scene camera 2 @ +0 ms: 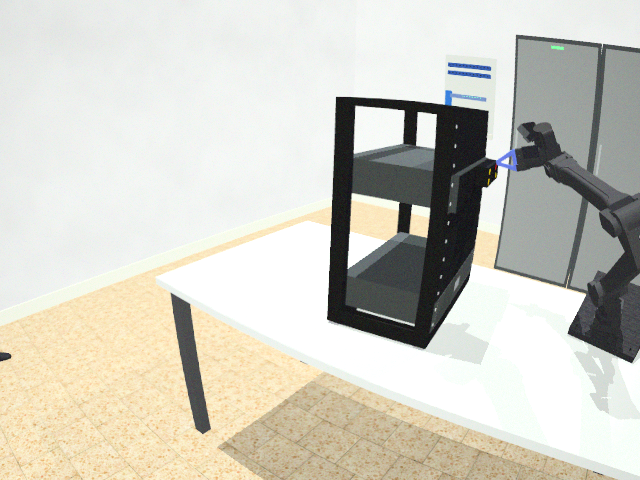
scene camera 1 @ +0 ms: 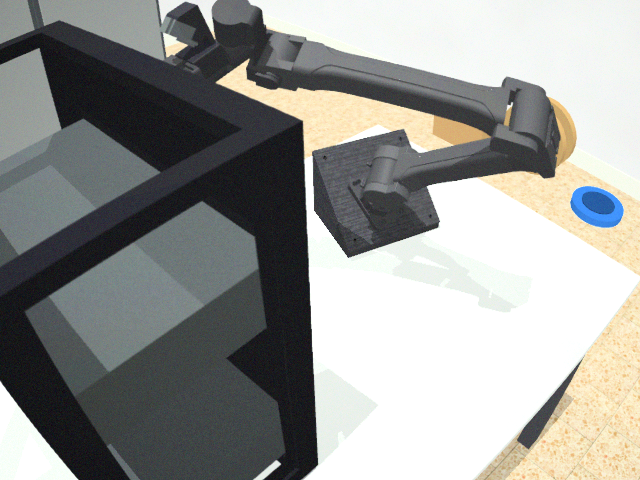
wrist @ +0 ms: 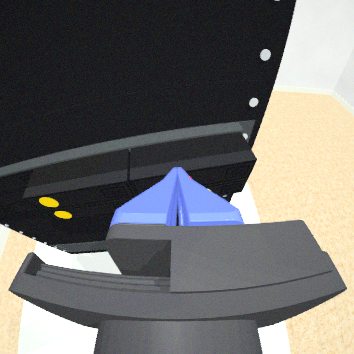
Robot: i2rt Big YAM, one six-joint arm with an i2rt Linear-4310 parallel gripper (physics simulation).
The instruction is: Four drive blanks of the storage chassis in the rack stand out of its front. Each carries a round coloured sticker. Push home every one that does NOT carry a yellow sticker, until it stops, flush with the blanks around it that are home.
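Where they show: gripper, fingertip midpoint: [scene camera 2: 496,162] [wrist: 176,174]; arm's base, link origin: [scene camera 2: 607,316] [scene camera 1: 376,199].
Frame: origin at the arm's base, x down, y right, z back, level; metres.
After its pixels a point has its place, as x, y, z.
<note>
Four drive blanks stand out of the chassis [scene camera 2: 392,180] {-0.333, -0.408, -0.589} front in a two-by-two block. The upper right blank [wrist: 190,154] {-0.370, 0.007, -0.485} carries a red sticker [scene camera 2: 496,167] {-0.352, 0.018, -0.471} [wrist: 190,177] {-0.359, 0.006, -0.468}, mostly hidden behind my fingertips in the wrist view. The lower right blank's yellow sticker [wrist: 209,190] is nearly hidden too. The two left blanks carry yellow stickers, an upper one [wrist: 48,202] {-0.356, -0.128, -0.441} and a lower one [wrist: 63,214] {-0.328, -0.130, -0.441}. My gripper [scene camera 2: 497,162] {-0.369, -0.004, -0.465} [wrist: 176,174] {-0.369, -0.004, -0.465} is shut and empty, its blue tips at the upper right blank's front; contact cannot be told. In scene camera 1 the rack hides the fingers and blanks.
The black rack [scene camera 1: 283,206] {-0.456, -0.414, -0.463} [scene camera 2: 341,206] {-0.255, -0.462, -0.697} stands on the white table [scene camera 1: 413,330] {0.078, -0.280, -0.130} [scene camera 2: 248,289] {0.078, -0.497, -1.029}. A second box [scene camera 2: 382,297] {-0.025, -0.403, -0.592} sits low in the rack. Above the blanks is the rack's dark front [wrist: 125,75] {-0.431, -0.040, -0.510}. Grey cabinets [scene camera 2: 555,155] stand behind the arm.
</note>
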